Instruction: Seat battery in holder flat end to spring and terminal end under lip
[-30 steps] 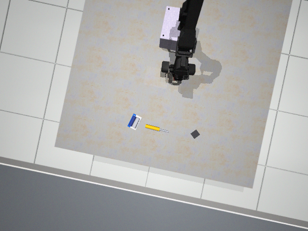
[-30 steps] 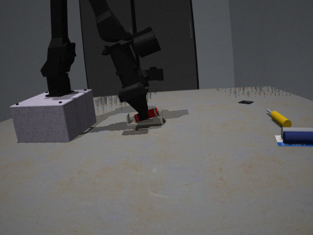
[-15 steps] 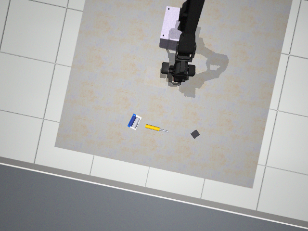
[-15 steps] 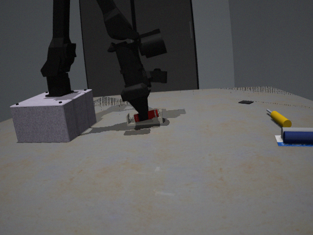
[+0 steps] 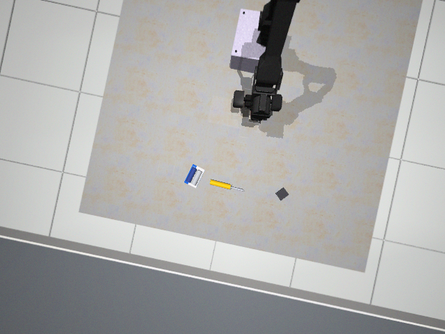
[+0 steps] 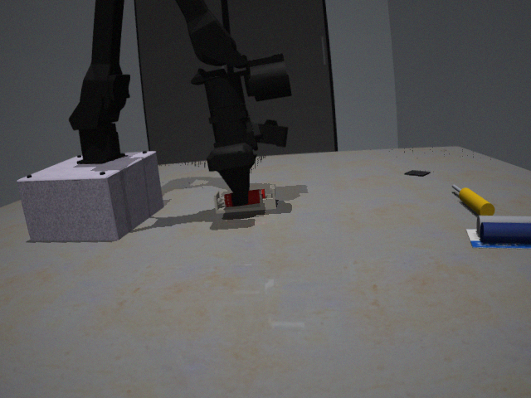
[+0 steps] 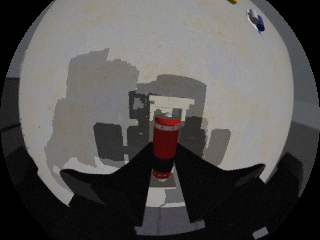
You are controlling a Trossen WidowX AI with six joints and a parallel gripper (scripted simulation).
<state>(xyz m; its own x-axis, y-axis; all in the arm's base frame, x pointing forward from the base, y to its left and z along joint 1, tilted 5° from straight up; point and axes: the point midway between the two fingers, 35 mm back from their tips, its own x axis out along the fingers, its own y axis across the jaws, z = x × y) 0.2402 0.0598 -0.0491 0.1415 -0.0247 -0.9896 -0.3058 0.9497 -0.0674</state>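
Right now the battery is 10 mm above my gripper tip. Round my gripper tip: yellow-handled screwdriver (350 mm ahead, 30 mm to the left); then white card (370 mm ahead, 120 mm to the right).
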